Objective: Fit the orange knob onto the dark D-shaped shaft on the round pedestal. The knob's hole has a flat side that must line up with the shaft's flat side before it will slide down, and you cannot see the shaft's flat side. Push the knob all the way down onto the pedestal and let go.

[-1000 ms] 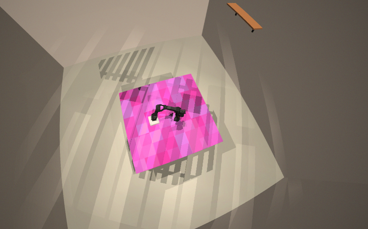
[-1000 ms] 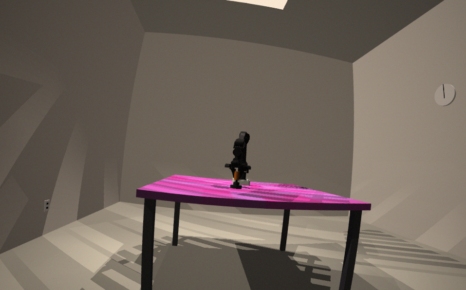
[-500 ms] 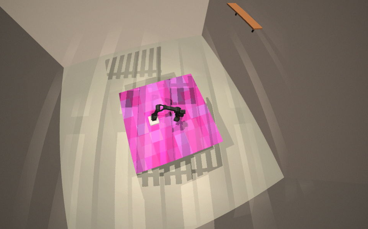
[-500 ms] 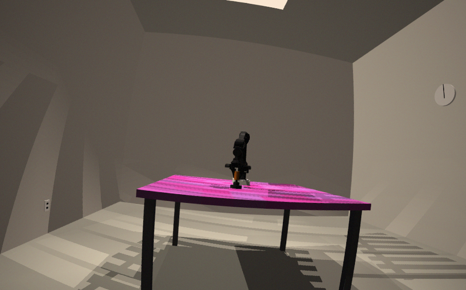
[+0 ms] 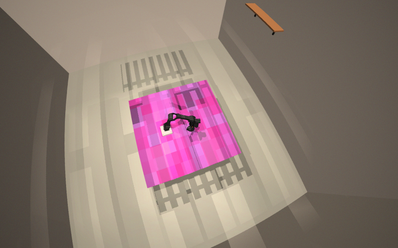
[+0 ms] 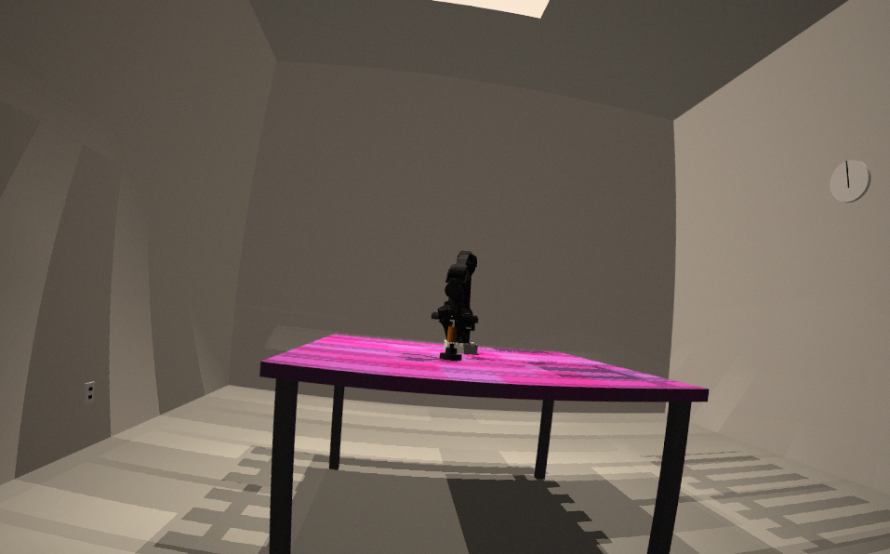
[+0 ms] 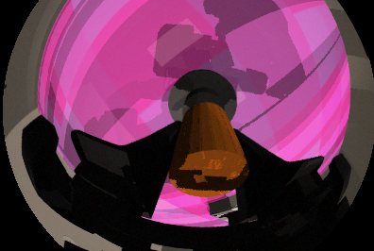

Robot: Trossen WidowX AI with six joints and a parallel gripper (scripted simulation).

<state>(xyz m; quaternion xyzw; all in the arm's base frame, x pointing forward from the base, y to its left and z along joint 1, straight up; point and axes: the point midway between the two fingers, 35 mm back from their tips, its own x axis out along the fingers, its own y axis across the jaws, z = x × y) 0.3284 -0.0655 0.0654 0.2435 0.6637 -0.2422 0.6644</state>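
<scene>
Now: gripper tip 20 mm below the orange knob. From my gripper tip the other things lie so: dark round pedestal (40 mm below).
</scene>
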